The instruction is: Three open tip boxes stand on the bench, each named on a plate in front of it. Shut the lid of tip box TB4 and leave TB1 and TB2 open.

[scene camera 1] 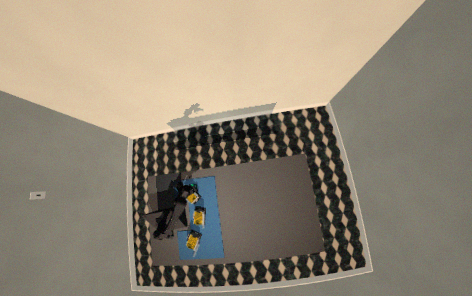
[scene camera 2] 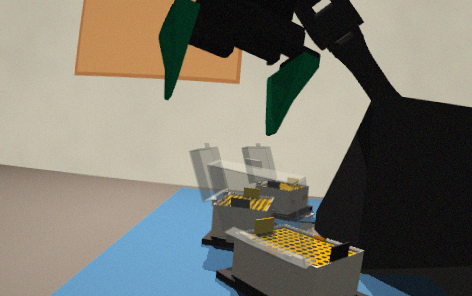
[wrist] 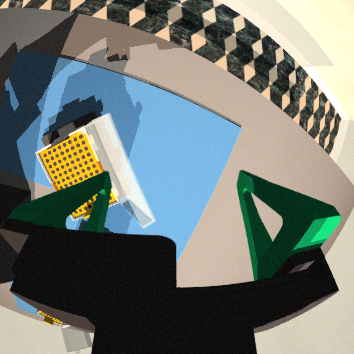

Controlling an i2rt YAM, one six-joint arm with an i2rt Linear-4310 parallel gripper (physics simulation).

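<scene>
Tip box TB4 [scene camera 1: 192, 198] [scene camera 2: 300, 270] [wrist: 70, 160] is nearest in scene camera 2 and uppermost of the three in scene camera 1. Its clear lid [wrist: 125, 172] stands open on the side away from the arm's base. The middle box [scene camera 1: 199, 217] [scene camera 2: 227, 220] and the far box [scene camera 1: 193, 242] [scene camera 2: 295, 201] are TB1 and TB2, lids up; which is which cannot be told. No name plate is readable. My gripper [scene camera 1: 192, 187] [scene camera 2: 219, 117] [wrist: 173, 177] is open and empty, high above the boxes. In the wrist view its left finger covers part of TB4.
The boxes stand on a blue mat [scene camera 1: 212, 200] [scene camera 2: 120, 250] [wrist: 195, 150] on the grey-brown bench [scene camera 1: 270, 210] [scene camera 2: 50, 220]. The dark arm base stands beside the mat. Part of another box [wrist: 49, 316] shows at the wrist view's lower left.
</scene>
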